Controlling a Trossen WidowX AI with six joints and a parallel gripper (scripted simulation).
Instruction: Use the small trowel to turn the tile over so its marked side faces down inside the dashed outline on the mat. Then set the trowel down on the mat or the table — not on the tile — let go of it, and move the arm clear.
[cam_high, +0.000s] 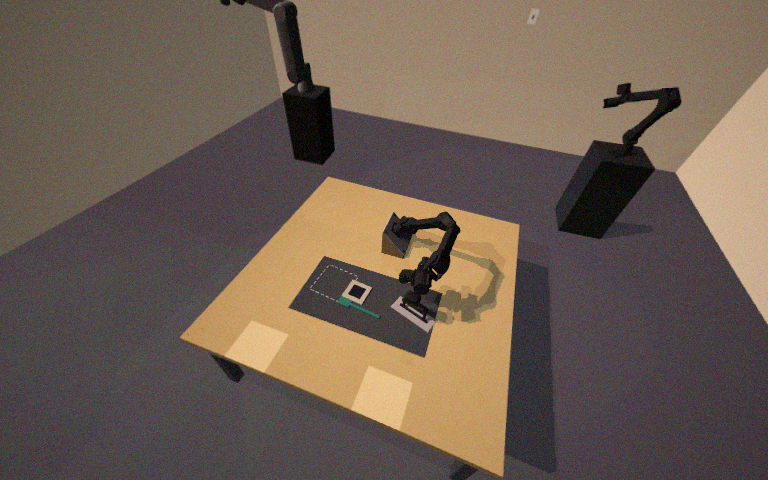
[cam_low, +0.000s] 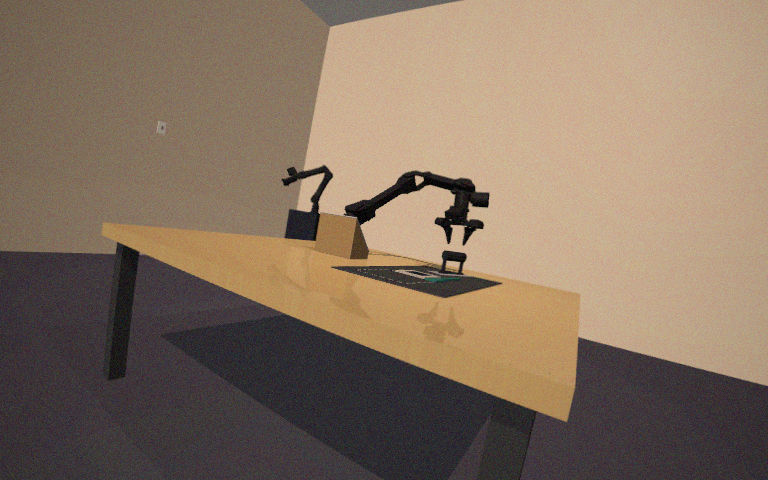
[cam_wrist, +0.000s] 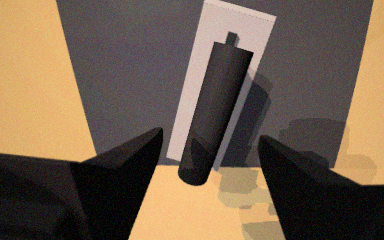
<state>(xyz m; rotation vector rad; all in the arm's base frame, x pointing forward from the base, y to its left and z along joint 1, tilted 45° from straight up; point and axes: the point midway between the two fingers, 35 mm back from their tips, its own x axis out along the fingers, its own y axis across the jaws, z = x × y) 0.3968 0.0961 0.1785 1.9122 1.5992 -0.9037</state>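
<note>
Right now my gripper tip is 80 mm above the trowel, 20 mm to the left of it and 10 mm past it. Also, from my gripper tip: teal strip (260 mm to the right, 110 mm below, 50 mm ahead); then tile (280 mm to the right, 110 mm below, 30 mm behind); then dark grey mat (220 mm to the right, 140 mm below).
</note>
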